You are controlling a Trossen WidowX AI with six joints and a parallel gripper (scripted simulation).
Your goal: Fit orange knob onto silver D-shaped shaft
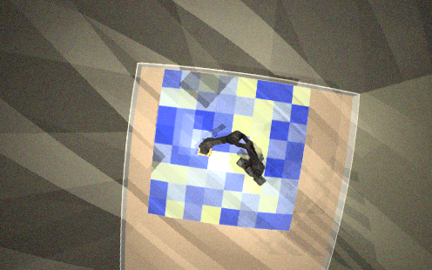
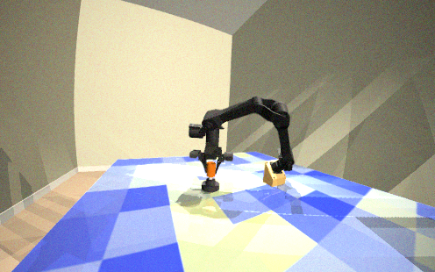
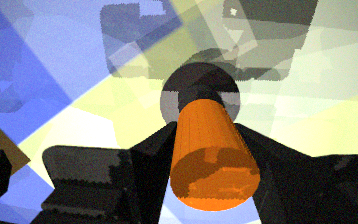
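My gripper tip is 3 cm below the orange knob. The rest, counted from my gripper tip: round dark pedestal: 4 cm below.
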